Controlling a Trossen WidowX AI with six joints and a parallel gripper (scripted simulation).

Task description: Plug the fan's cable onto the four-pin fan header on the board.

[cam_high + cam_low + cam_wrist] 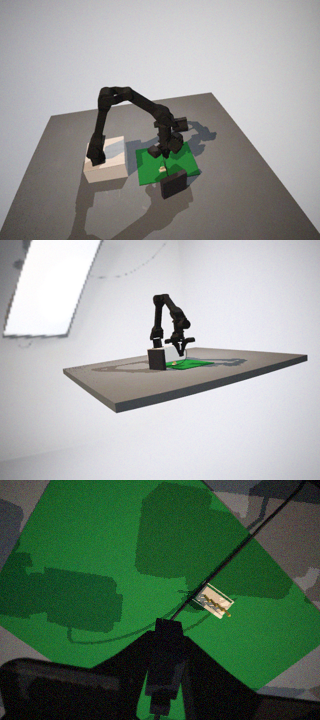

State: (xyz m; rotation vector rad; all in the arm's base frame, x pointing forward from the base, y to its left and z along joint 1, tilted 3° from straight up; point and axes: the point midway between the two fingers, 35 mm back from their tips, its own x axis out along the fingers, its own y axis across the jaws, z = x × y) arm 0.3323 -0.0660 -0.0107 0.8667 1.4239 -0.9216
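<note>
Now: gripper tip 30 mm past the four-pin fan header, 30 mm to the left of it and 70 mm above it. Round my gripper tip: dark fan: 30 mm behind, 160 mm to the right, 10 mm below; then green board: 20 mm to the left, 80 mm below; then black plug: 10 mm to the left, 10 mm above.
</note>
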